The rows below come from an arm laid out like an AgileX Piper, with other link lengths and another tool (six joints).
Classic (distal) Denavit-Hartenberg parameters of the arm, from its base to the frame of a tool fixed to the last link. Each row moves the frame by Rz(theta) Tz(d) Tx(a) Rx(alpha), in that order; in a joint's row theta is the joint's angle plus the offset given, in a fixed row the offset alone. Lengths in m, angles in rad.
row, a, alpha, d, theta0
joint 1, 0, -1.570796, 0.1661, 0
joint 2, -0.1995, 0, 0, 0.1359
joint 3, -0.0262, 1.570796, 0, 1.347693
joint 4, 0, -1.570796, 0.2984, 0
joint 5, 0, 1.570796, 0, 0
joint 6, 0.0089, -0.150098, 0.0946, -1.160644
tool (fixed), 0, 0, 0.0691, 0
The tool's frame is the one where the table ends.
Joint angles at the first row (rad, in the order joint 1, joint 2, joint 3, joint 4, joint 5, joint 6):
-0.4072, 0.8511, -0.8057, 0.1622, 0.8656, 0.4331
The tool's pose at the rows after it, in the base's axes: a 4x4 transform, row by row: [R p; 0 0 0 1], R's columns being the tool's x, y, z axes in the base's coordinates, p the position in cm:
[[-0.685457, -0.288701, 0.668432, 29.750], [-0.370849, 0.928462, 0.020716, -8.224], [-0.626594, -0.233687, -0.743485, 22.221], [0, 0, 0, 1]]
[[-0.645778, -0.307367, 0.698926, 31.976], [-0.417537, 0.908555, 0.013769, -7.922], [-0.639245, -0.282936, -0.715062, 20.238], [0, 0, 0, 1]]
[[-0.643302, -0.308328, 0.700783, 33.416], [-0.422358, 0.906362, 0.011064, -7.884], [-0.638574, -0.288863, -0.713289, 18.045], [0, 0, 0, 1]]
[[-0.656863, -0.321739, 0.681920, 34.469], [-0.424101, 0.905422, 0.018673, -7.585], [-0.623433, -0.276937, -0.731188, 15.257], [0, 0, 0, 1]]
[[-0.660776, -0.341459, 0.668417, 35.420], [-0.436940, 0.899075, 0.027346, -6.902], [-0.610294, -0.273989, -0.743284, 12.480], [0, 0, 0, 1]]
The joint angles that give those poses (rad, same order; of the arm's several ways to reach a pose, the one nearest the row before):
-0.3478, 0.9297, -0.7707, 0.1961, 0.7217, 0.3851
-0.3031, 1.0178, -0.7489, 0.1961, 0.5589, 0.3572
-0.2815, 1.1114, -0.7445, 0.1961, 0.4547, 0.3572
-0.2591, 1.2166, -0.7445, 0.1984, 0.3741, 0.3572
-0.2267, 1.3208, -0.7445, 0.1984, 0.2847, 0.3573

